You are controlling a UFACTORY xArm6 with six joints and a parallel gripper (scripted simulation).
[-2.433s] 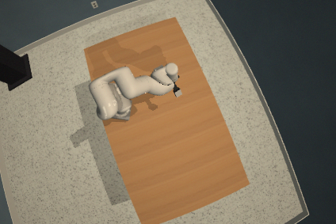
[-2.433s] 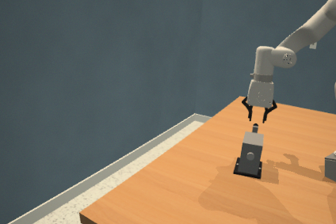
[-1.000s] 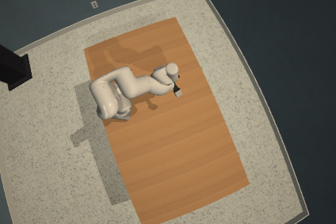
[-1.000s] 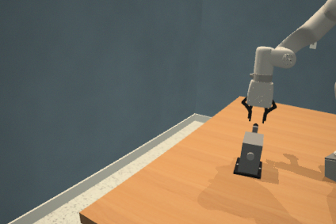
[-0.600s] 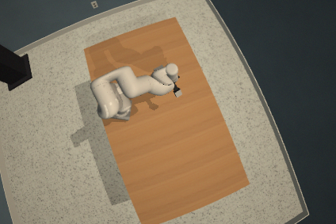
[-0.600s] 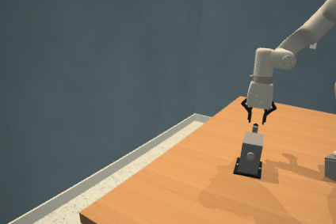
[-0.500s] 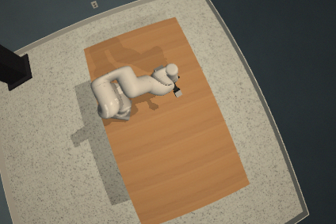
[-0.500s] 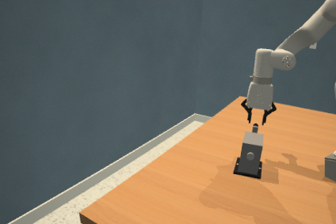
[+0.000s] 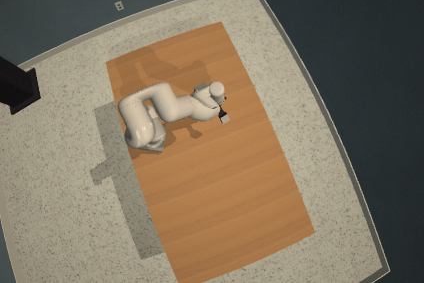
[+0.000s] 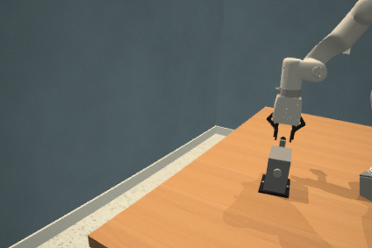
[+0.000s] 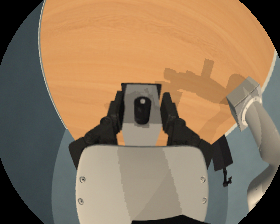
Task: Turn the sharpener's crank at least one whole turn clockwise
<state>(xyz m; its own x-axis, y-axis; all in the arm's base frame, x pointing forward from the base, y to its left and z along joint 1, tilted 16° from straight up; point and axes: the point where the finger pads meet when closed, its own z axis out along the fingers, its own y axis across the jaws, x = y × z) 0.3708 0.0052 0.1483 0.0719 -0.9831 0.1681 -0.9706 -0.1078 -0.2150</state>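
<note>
My gripper is now 20 mm to the right of the dark crank knob and 10 mm above it.
</note>
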